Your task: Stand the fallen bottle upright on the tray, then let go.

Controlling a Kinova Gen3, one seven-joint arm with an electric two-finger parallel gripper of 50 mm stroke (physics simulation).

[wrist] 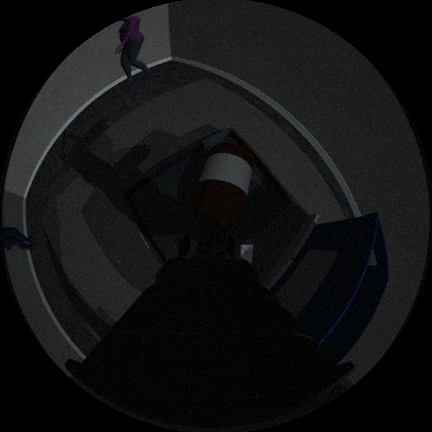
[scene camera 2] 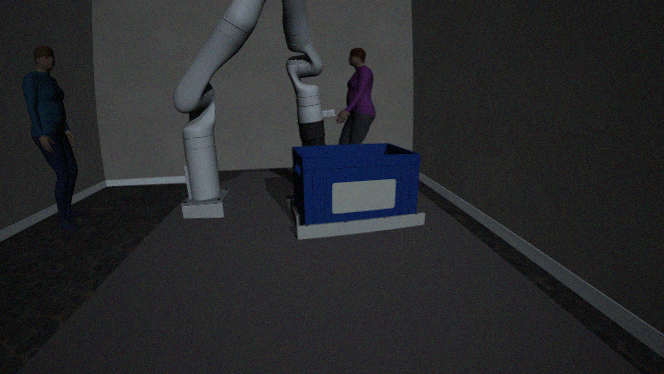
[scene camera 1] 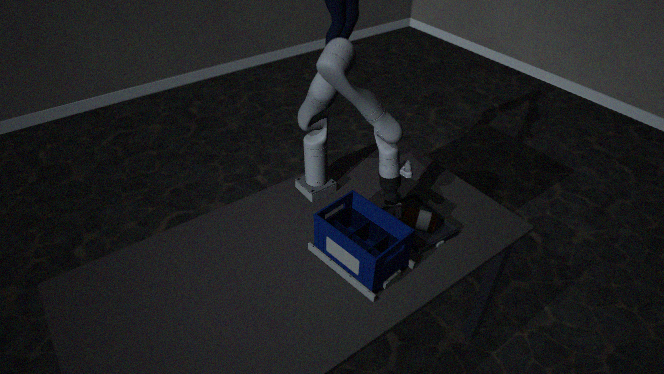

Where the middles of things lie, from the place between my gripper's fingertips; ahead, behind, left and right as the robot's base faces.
The brown bottle (wrist: 218,203) lies 50 mm ahead of my hand, 50 mm to the left of it and 10 mm below it. Round my hand: pale rail (scene camera 2: 401,221) 110 mm ahead, 310 mm to the right, 40 mm below.
